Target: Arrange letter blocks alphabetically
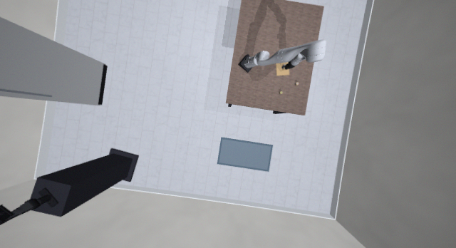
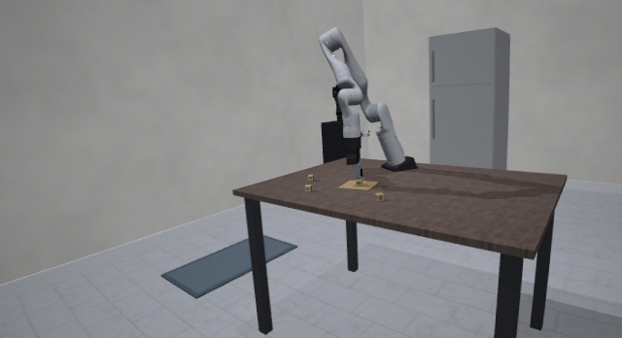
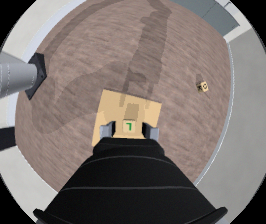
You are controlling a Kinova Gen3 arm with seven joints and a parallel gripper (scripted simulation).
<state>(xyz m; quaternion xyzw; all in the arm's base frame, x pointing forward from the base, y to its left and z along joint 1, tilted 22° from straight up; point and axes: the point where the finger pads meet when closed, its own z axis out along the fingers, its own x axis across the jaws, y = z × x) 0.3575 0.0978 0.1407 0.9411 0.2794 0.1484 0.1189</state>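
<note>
Right now my hand is 50 mm above the mat and 10 mm to the left of it. From my hand the other things lie so: tan block (190 mm ahead, 120 mm to the right, 40 mm below).
</note>
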